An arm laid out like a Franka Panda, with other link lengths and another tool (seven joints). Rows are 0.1 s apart.
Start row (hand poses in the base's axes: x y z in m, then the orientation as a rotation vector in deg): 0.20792 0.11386 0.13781 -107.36 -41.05 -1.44
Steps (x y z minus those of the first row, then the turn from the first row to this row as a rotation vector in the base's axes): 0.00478 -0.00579 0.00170 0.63 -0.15 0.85; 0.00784 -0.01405 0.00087 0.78 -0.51 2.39; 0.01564 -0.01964 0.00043 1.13 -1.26 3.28; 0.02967 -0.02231 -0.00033 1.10 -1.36 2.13; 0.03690 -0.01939 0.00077 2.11 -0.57 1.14; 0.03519 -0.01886 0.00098 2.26 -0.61 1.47; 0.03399 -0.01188 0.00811 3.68 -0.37 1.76
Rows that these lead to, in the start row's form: 0.21270 0.10807 0.13951 -106.47 -41.86 -1.26; 0.21576 0.09981 0.13868 -105.79 -43.52 -0.67; 0.22356 0.09422 0.13824 -105.19 -44.81 -0.92; 0.23759 0.09155 0.13748 -105.66 -43.81 -1.74; 0.24482 0.09447 0.13858 -104.99 -42.21 -1.99; 0.24311 0.09500 0.13879 -104.73 -42.53 -1.87; 0.24191 0.10198 0.14592 -103.24 -42.43 -1.96
